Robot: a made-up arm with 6 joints.
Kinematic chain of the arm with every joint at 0, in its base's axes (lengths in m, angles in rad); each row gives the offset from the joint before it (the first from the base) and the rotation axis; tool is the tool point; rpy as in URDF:
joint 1: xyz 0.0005 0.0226 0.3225 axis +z
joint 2: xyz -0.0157 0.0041 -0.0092 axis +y
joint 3: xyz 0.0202 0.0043 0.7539 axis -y
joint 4: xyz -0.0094 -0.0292 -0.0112 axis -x
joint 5: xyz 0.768 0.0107 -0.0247 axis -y
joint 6: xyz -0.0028 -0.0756 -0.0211 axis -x
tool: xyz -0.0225 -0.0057 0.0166 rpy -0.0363 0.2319 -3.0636
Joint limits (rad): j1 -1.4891..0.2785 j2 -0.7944..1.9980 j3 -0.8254..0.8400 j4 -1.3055..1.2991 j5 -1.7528..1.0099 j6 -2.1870..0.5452
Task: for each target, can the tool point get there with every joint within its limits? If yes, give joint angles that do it. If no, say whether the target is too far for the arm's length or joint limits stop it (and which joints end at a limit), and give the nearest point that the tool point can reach.
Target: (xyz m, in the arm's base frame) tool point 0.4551 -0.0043 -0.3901
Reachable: yes | joints 0.1346 1.5775 -0.3471 -0.2349 -0.7631 -0.0451
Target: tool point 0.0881 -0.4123 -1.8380
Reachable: no: too far | nearest point 0.1129 -0.5352 -0.7948 | short by 1.051 m
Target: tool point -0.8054 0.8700 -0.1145
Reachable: no: joint limits stop it (at a limit: joint 1, joint 2, joint 3, joint 5, joint 6) | nearest point -0.1147 0.1059 -0.2042 | short by 1.034 m
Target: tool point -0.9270 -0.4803 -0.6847
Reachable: no: joint limits stop it (at a limit: joint 1) | nearest point -0.0876 -0.4116 -0.6847 | short by 0.842 m
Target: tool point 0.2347 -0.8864 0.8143
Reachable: yes | joints -1.2094 0.3199 0.0129 0.5058 -0.9056 -1.4792
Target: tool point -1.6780 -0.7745 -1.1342
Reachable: no: too far | nearest point -0.0673 -0.6440 -0.7886 | short by 1.653 m
